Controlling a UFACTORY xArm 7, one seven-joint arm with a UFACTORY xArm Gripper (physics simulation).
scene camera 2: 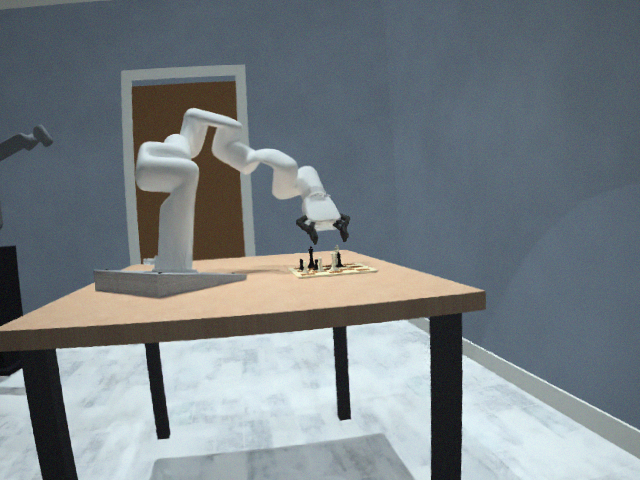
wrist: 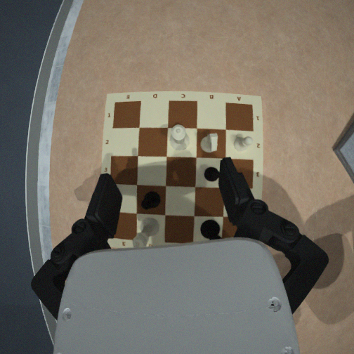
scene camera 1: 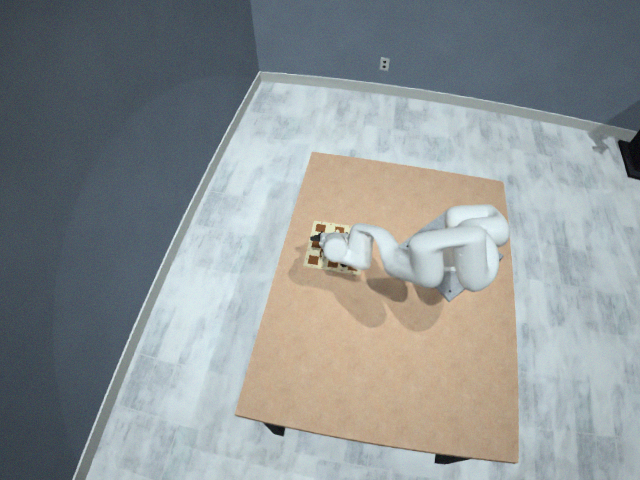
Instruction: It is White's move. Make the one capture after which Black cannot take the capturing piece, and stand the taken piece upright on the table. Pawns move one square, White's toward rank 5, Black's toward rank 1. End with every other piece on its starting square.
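Frame: origin at the arm's base, x right, y ahead, z up, level; millimetres.
Seen in the pictures: gripper, between the fingertips: [scene camera 2: 331,240]; arm's base, origin of its link: [scene camera 2: 174,272] [scene camera 1: 448,257].
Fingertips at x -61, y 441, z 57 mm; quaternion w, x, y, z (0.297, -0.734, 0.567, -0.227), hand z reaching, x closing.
Offsets run from my fingertips to a thing's middle. Level surfaces: height alone.
The chessboard [scene camera 1: 308,266] [scene camera 2: 372,270] [wrist: 108,103] lies on the table. In the wrist view, a round-topped white piece {dx +47, dy -2, dz -55 mm} [wrist: 179,136] [scene camera 2: 333,260] stands on C2, a white piece with a narrow, slab-like top {dx +46, dy -40, dz -62 mm} [wrist: 211,143] [scene camera 2: 320,265] on B2 and a white pawn [wrist: 244,142] on A2. A small black piece [wrist: 211,174] stands on B3, a black piece {dx -33, dy +23, dz -60 mm} [wrist: 150,200] [scene camera 2: 339,259] on D4, a tall white piece [wrist: 148,228] on D5 and a tall black piece {dx -62, dy -57, dz -50 mm} [wrist: 210,229] [scene camera 2: 310,256] on B5. A4 is hidden by a finger. My gripper [wrist: 166,178] [scene camera 2: 330,241] is open and empty above the board.
The wooden table {dz -88 mm} [scene camera 1: 382,372] [scene camera 2: 248,304] carries the arm's grey base plate [scene camera 1: 451,290] [scene camera 2: 160,285]. The board is close to the table edge farthest from the base. In the wrist view the gripper body covers part of the row 5 edge.
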